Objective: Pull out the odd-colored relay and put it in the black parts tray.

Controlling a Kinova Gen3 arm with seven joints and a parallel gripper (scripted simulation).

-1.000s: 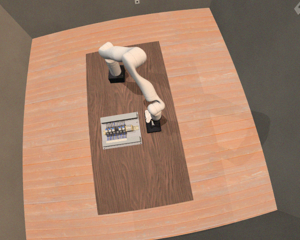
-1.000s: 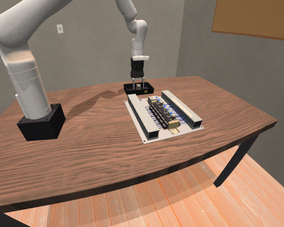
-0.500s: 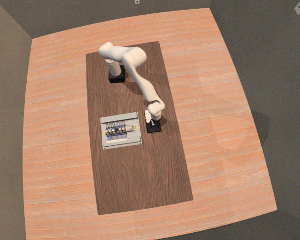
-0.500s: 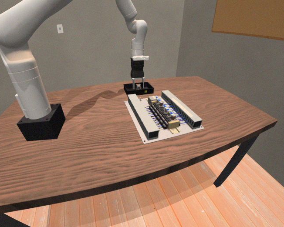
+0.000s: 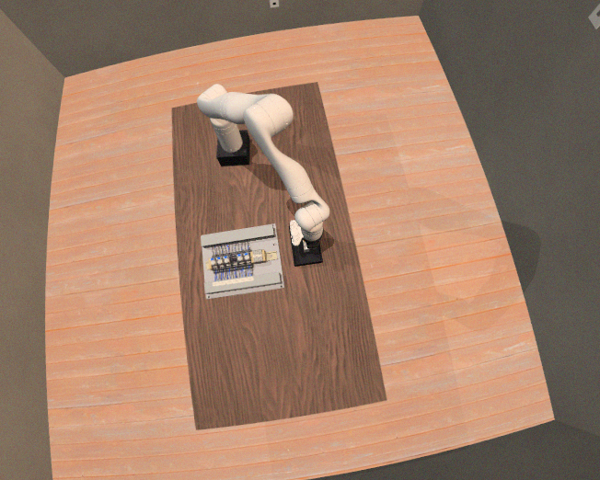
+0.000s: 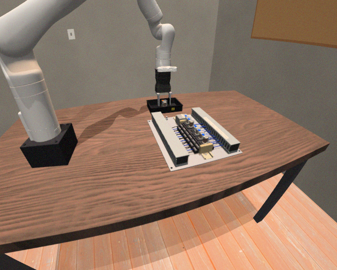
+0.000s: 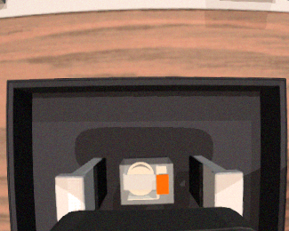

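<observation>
Right now my hand is 1 cm above the grey relay. From my hand the other things lie so: relay panel 27 cm to the right, 5 cm ahead, 1 cm below; then black parts tray 2 cm below.
</observation>
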